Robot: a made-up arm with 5 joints. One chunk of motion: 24 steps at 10 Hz.
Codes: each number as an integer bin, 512 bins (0 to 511) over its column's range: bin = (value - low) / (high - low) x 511, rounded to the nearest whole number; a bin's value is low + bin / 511 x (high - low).
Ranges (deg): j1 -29..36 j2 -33..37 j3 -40..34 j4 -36..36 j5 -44..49
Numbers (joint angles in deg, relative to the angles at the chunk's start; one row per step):
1: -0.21 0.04 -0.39 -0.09 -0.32
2: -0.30 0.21 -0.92 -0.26 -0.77
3: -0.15 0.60 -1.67 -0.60 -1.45
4: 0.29 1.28 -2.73 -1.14 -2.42
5: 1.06 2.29 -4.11 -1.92 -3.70
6: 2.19 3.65 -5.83 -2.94 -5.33
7: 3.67 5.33 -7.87 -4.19 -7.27
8: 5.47 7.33 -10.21 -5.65 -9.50
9: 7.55 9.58 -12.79 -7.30 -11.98
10: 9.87 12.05 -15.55 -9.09 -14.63
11: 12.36 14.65 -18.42 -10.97 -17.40
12: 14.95 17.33 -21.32 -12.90 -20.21
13: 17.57 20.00 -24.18 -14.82 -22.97
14: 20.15 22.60 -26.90 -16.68 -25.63
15: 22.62 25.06 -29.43 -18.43 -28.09
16: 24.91 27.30 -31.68 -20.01 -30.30
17: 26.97 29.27 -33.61 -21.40 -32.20
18: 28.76 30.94 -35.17 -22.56 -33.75
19: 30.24 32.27 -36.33 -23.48 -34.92
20: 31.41 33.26 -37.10 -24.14 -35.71
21: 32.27 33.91 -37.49 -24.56 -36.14
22: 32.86 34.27 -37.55 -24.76 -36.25
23: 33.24 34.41 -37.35 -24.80 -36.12
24: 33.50 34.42 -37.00 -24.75 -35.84
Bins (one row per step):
1: 226 241 274 255 240
2: 226 242 270 254 238
3: 227 245 265 251 234
4: 230 250 257 247 228
5: 236 258 248 242 221
6: 245 268 236 235 212
7: 257 280 222 226 202
8: 271 294 206 215 190
9: 287 311 188 204 176
10: 306 329 169 191 161
11: 325 348 149 178 146
12: 346 367 129 164 131
13: 366 387 109 150 116
14: 386 406 90 137 101
15: 406 424 73 125 87
16: 424 440 57 113 75
17: 440 455 44 104 65
18: 454 467 33 95 56
19: 466 476 25 89 50
20: 475 484 20 84 46
21: 482 488 17 81 43
22: 486 491 17 80 43
23: 489 492 18 79 43
24: 491 492 21 80 45

